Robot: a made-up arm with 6 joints.
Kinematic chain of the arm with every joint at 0, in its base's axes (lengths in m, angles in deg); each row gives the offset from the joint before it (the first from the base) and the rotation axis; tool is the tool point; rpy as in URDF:
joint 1: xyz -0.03 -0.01 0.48 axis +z
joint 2: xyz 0.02 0 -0.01 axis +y
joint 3: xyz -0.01 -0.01 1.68 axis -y
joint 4: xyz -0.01 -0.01 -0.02 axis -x
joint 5: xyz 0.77 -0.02 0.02 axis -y
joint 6: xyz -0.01 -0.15 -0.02 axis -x
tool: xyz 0.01 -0.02 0 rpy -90 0 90
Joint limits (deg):
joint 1: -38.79..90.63
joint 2: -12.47..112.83
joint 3: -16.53..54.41
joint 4: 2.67..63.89
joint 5: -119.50..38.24
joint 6: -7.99..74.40
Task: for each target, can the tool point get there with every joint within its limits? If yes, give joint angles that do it. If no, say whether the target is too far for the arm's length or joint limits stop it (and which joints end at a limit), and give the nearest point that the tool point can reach.
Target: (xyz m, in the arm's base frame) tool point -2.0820 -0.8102 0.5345
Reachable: no: joint limits stop it (at a limit: joint 1, joint 2, joint 3, joint 4, joint 6) | nearest point 0.1432 -0.4180 2.0466 | short by 2.719 m
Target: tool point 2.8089 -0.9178 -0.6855
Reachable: no: too far | nearest point 2.1369 -0.7029 -0.4101 | short by 0.757 m
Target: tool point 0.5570 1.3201 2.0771
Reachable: yes | joints 72.40 23.51 19.90 42.09 -4.19 13.77
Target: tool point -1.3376 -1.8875 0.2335
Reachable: no: joint limits stop it (at a limit: joint 1, joint 2, joint 3, joint 4, joint 6) | nearest point 0.6815 -0.8509 -0.7494 | short by 2.473 m
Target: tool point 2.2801 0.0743 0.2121
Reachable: yes | joints 6.78 84.04 44.16 17.30 -97.39 47.57
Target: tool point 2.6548 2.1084 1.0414
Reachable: no: too far | nearest point 1.8597 1.4811 0.8712 | short by 1.027 m
